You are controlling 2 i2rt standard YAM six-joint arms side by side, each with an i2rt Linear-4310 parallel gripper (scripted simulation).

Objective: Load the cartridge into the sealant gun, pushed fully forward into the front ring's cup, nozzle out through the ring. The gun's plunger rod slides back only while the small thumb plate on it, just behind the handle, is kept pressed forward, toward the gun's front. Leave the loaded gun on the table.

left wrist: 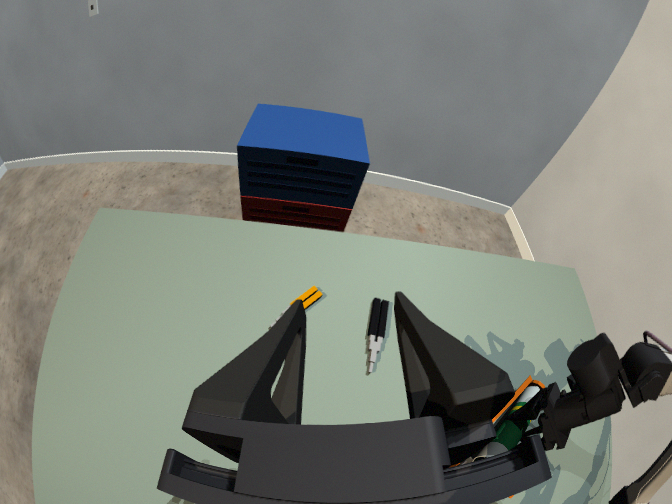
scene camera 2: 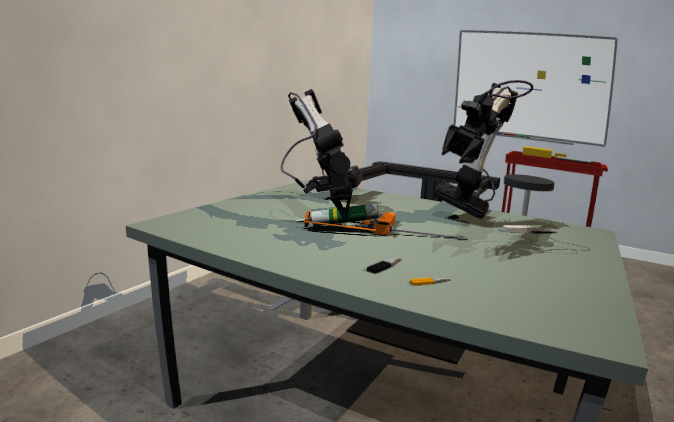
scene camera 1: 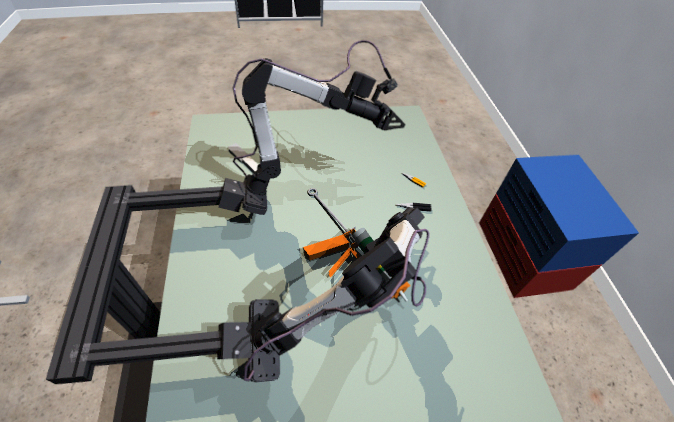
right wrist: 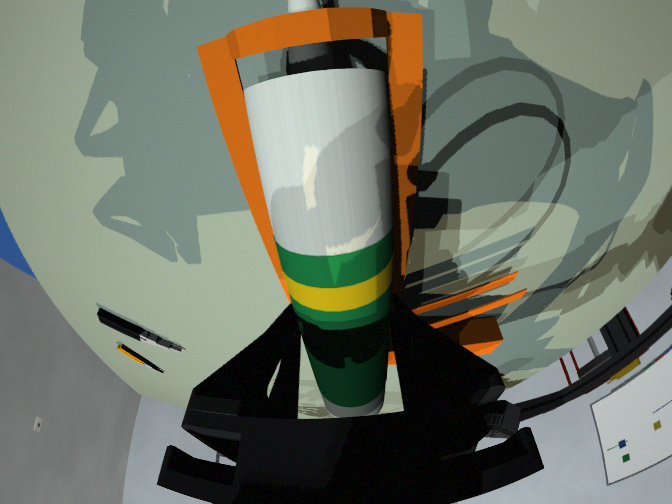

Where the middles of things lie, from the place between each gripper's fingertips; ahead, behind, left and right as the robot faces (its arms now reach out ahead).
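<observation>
The cartridge (scene camera 2: 362, 212) has my right gripper (scene camera 2: 345, 215) 10 mm short of it, 20 mm to the left of it and 10 mm above it. As for the black-handled tool (right wrist: 105, 317), that's 200 mm ahead of my right hand, 240 mm to the left of my right hand and 60 mm below my right hand.
My left gripper (scene camera 2: 451, 157) is 6 cm short of the black-handled tool, 13 cm to the left of the tool and 30 cm above the tool. And the cartridge, it's 13 cm behind my left hand, 39 cm to the right of my left hand and 25 cm below my left hand.
</observation>
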